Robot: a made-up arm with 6 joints. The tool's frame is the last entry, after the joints. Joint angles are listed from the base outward. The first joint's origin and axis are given. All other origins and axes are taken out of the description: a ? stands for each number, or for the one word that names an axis. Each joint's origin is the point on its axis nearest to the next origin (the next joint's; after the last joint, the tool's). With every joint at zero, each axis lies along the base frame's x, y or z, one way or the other. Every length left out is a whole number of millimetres.
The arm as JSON. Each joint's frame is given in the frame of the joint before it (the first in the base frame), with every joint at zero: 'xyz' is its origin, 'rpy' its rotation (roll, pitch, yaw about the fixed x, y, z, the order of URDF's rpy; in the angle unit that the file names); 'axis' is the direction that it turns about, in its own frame. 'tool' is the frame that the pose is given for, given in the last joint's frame.
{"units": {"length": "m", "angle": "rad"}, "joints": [
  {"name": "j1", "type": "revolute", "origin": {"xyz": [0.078, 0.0, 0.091], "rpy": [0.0, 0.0, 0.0]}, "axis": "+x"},
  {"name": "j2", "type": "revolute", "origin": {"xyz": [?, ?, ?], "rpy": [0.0, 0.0, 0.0]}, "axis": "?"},
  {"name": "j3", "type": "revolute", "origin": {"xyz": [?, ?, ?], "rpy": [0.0, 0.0, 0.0]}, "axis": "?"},
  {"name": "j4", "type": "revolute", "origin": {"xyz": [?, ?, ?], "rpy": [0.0, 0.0, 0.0]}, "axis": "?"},
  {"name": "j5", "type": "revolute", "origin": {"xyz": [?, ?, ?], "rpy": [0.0, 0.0, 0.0]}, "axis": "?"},
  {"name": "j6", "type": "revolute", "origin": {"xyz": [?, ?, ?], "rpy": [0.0, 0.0, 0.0]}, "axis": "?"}
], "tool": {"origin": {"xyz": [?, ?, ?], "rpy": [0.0, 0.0, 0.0]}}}
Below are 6 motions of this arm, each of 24 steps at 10 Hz.
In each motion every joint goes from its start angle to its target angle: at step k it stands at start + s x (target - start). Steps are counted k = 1, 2, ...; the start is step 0. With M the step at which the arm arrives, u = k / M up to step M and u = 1 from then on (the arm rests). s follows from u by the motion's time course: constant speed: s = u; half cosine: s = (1 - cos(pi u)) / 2; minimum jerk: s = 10 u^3 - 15 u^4 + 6 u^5.
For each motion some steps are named. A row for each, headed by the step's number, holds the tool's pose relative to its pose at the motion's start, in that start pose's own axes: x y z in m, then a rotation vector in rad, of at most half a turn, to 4 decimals.
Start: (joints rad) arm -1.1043 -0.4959 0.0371 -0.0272 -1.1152 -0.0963
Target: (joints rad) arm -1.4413 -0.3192 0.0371 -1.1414 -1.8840 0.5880
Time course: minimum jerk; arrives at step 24
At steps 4, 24:
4: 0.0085 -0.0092 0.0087 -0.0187 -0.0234 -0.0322
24: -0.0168 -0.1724 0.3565 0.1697 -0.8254 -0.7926

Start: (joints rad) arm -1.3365 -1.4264 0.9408 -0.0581 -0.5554 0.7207
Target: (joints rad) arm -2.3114 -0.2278 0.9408 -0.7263 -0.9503 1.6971
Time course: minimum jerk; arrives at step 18
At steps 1, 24:
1: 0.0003 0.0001 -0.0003 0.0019 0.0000 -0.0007
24: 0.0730 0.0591 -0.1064 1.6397 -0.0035 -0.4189

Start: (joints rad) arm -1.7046 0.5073 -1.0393 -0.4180 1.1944 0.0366
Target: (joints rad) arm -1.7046 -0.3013 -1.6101 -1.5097 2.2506 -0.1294
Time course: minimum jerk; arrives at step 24
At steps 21, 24:
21: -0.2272 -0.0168 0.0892 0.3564 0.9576 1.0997
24: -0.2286 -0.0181 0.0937 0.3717 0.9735 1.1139

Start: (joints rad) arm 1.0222 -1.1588 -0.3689 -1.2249 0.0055 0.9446
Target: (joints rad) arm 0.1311 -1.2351 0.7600 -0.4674 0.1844 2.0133
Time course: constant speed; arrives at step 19
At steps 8, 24:
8: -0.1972 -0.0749 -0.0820 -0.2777 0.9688 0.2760
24: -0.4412 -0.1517 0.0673 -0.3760 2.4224 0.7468

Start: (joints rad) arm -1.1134 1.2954 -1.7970 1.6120 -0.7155 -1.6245
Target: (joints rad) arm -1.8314 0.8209 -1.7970 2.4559 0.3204 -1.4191
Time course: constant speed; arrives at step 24
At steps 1, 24:
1: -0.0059 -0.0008 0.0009 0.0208 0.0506 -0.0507
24: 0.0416 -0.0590 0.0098 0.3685 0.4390 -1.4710

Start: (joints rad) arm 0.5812 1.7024 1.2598 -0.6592 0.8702 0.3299
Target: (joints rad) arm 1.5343 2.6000 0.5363 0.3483 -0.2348 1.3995
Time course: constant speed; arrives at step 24
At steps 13, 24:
13: 0.2989 -0.0309 0.2290 0.9927 -0.5650 -0.7780
24: 0.2961 -0.1467 0.4024 1.6707 -1.2815 -0.7007

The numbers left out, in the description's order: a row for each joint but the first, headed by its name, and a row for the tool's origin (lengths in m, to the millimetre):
j2: xyz 0.0 -0.178 -0.125, axis -y
j3: xyz -0.071 0.0 0.119, axis +y
j4: xyz -0.093 0.0 -0.075, axis +x
j5: xyz 0.0 -0.089 -0.075, axis +z
j6: xyz 0.087 0.096 0.0, axis +y
tool: xyz 0.051 0.0 -0.088

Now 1 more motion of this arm.
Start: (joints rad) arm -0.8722 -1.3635 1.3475 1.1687 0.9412 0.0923
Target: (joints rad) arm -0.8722 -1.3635 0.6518 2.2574 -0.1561 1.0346
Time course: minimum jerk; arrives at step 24
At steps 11, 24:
11: 0.0471 -0.0233 0.0243 0.3445 0.0588 -0.0664
24: 0.0528 -0.0108 0.0837 0.9881 0.5621 0.2945

